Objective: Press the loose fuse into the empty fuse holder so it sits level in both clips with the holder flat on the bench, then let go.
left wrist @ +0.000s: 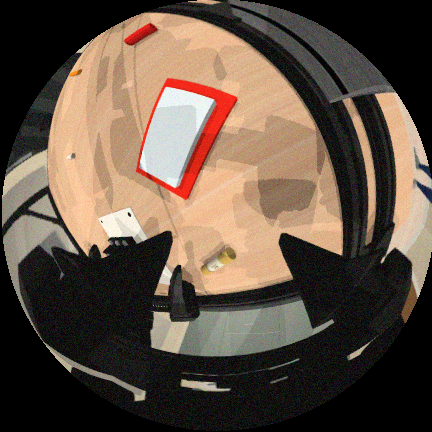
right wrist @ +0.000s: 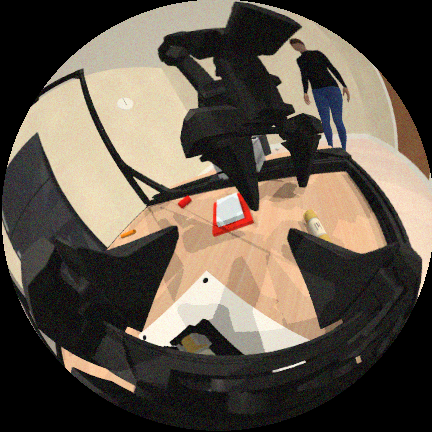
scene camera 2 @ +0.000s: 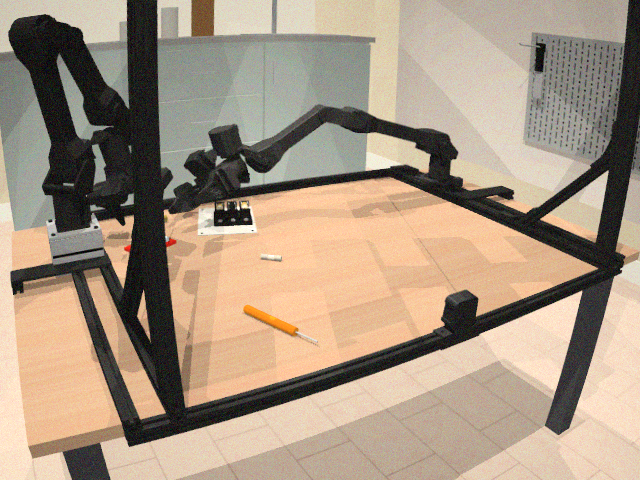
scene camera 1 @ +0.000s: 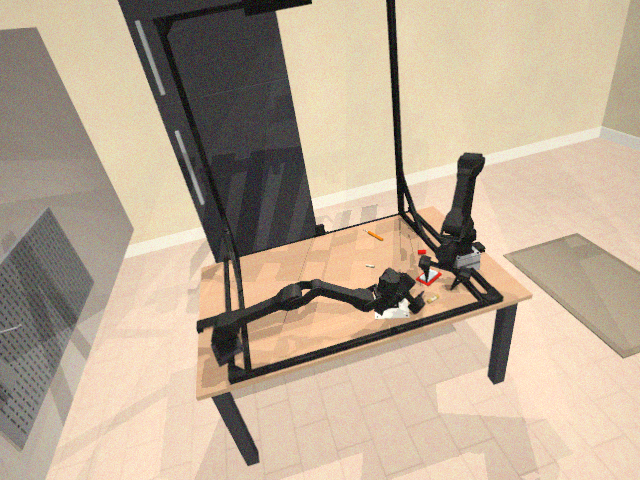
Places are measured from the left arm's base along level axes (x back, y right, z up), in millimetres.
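Pixels of known places: left gripper, fingertip midpoint: point(left wrist: 227, 237) point(right wrist: 282, 196) point(scene camera 1: 438, 286); right gripper, fingertip midpoint: point(left wrist: 135, 259) point(right wrist: 234, 232) point(scene camera 2: 181, 207) point(scene camera 1: 415, 282); left arm's base, origin of the base link: point(scene camera 2: 72, 224) point(scene camera 1: 462, 250); right arm's base, origin of the base link: point(scene camera 2: 439, 177) point(scene camera 1: 227, 346).
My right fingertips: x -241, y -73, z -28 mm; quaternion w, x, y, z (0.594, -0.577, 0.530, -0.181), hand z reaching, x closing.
Ahead of a thing's pixels: the offset from my right fingertips to its top centre. "pt": to the spot under its first point.
The loose fuse @[dz -35, dx +41, dy -65 mm] point(scene camera 1: 433, 298) point(left wrist: 218, 261) point(right wrist: 316, 226), white-labelled with yellow end caps, lies on the bench. The black fuse holder point(scene camera 2: 232, 217) point(left wrist: 120, 245), with upright metal clips, sits on a white plate @[pt dz -48, dx -50, dy +14 mm] point(scene camera 2: 206, 227) point(left wrist: 115, 222) point(right wrist: 205, 290). My left gripper point(scene camera 1: 440, 281) point(left wrist: 227, 237) point(right wrist: 282, 196) is open and empty above the bench near the red tray; a post partly hides it in scene camera 2. My right gripper point(scene camera 1: 419, 300) point(right wrist: 234, 232) is open and empty, near the plate and the fuse. In the right wrist view the holder is partly cut off.
A red tray @[dz -36, dx +87, dy +60 mm] point(scene camera 1: 419, 280) point(left wrist: 219, 117) point(right wrist: 232, 229) holds a whitish block. A red piece @[dz -31, dx +134, dy +217 mm] point(scene camera 1: 421, 252) point(left wrist: 141, 34) point(right wrist: 185, 202), a small white cylinder @[dz -39, dx -102, dy +226 mm] point(scene camera 1: 370, 266) point(scene camera 2: 270, 257) and an orange screwdriver @[dz -37, dx -7, dy +453 mm] point(scene camera 1: 374, 235) point(scene camera 2: 270, 320) lie on the bench. A black frame post point(scene camera 2: 147, 206) stands beside the left arm.
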